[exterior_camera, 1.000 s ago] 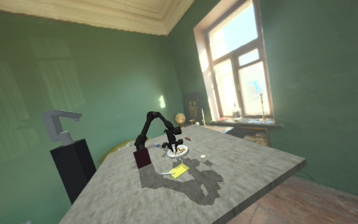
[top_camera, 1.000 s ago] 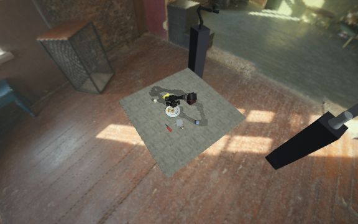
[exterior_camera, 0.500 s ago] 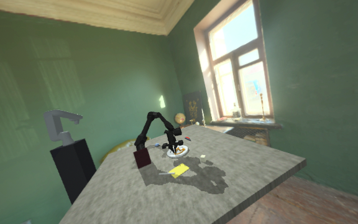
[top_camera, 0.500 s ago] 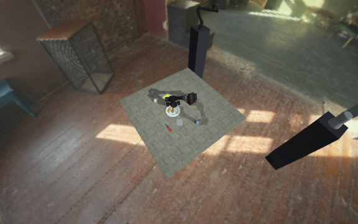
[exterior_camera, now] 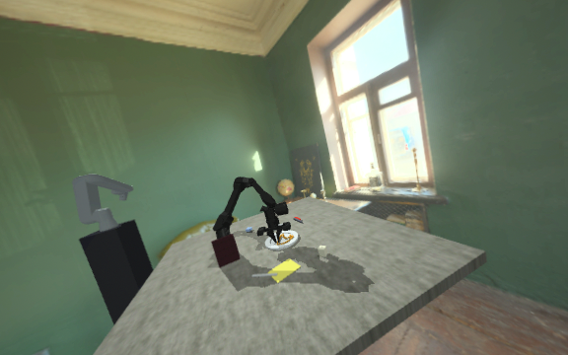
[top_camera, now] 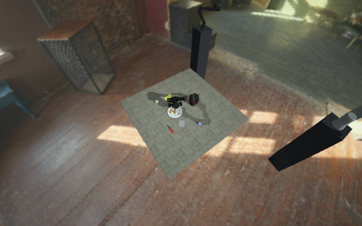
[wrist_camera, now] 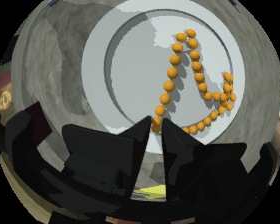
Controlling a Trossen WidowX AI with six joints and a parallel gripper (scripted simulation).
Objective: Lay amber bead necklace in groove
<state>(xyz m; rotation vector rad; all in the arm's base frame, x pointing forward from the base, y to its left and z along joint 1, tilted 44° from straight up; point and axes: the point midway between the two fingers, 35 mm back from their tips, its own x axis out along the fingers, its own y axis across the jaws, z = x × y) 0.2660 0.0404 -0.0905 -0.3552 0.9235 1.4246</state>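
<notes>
Now: gripper tip 30 mm short of the board, 40 mm to the right of it and 10 mm above it. The rest, counted from my gripper tip: grey square (40 mm ahead, 250 mm to the left, 10 mm below); white stick (100 mm behind, 210 mm to the right, 10 mm below); yellow card (20 mm behind, 220 mm to the right, 10 mm below).
</notes>
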